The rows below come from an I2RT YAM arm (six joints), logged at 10 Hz.
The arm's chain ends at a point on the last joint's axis. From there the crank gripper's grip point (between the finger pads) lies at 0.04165 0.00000 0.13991 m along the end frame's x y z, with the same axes.
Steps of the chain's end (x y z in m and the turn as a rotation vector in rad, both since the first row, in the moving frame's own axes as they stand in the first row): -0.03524 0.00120 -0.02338 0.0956 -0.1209 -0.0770; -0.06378 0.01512 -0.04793 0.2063 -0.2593 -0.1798; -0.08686 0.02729 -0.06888 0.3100 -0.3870 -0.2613; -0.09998 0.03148 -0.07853 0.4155 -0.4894 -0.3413; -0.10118 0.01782 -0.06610 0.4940 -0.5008 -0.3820; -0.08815 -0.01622 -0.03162 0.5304 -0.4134 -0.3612; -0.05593 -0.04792 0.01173 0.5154 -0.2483 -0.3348; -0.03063 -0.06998 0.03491 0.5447 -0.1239 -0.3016
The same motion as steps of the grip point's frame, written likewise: -0.05301 -0.01489 -0.02018 0.0956 -0.1209 -0.0770; -0.10382 -0.01825 -0.04574 0.2063 -0.2593 -0.1798; -0.14816 -0.01971 -0.07199 0.3100 -0.3870 -0.2613; -0.17916 -0.02753 -0.09031 0.4155 -0.4894 -0.3413; -0.18434 -0.05061 -0.08393 0.4940 -0.5008 -0.3820; -0.15927 -0.09145 -0.04995 0.5304 -0.4134 -0.3612; -0.10330 -0.12477 -0.00420 0.5154 -0.2483 -0.3348; -0.06008 -0.15174 0.01532 0.5447 -0.1239 -0.3016
